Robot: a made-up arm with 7 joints.
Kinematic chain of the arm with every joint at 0, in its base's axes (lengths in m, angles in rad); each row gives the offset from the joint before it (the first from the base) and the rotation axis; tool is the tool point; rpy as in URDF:
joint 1: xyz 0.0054 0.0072 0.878 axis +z
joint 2: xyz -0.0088 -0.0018 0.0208 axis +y
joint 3: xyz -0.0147 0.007 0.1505 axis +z
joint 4: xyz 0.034 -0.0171 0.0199 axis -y
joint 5: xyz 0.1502 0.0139 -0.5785 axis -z
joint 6: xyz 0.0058 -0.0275 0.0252 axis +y
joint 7: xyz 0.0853 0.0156 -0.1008 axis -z
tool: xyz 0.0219 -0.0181 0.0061 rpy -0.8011 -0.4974 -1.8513
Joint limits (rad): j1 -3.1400..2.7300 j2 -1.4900..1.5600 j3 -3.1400..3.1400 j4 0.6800..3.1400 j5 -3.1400..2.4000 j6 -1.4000..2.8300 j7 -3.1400..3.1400
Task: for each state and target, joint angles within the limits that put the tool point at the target. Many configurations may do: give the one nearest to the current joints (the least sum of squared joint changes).
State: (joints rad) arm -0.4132 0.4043 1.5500 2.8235 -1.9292 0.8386 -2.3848
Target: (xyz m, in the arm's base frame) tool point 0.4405 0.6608 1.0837
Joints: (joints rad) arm 0.0677 0.8511 1.2892 1.8475 -1.9104 0.8315 -2.3971
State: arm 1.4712 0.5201 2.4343 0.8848 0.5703 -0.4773 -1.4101
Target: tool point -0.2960 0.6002 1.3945
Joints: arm 1.0775 1.0541 2.0597 1.8228 0.4887 -0.1196 -1.3718
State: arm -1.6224 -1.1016 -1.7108 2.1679 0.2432 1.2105 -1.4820
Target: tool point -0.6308 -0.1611 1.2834
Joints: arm -1.1488 -0.7989 -1.2779 1.6957 0.2600 1.3997 -1.5129
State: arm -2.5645 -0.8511 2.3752 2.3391 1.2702 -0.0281 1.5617
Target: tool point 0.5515 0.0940 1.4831
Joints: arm -2.4763 -0.5756 2.2769 2.5678 1.3726 -0.5437 1.5054
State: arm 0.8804 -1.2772 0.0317 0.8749 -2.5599 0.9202 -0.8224
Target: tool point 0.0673 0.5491 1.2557
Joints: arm 1.0414 -0.9931 0.3391 0.7649 -2.5598 0.8877 -0.8062
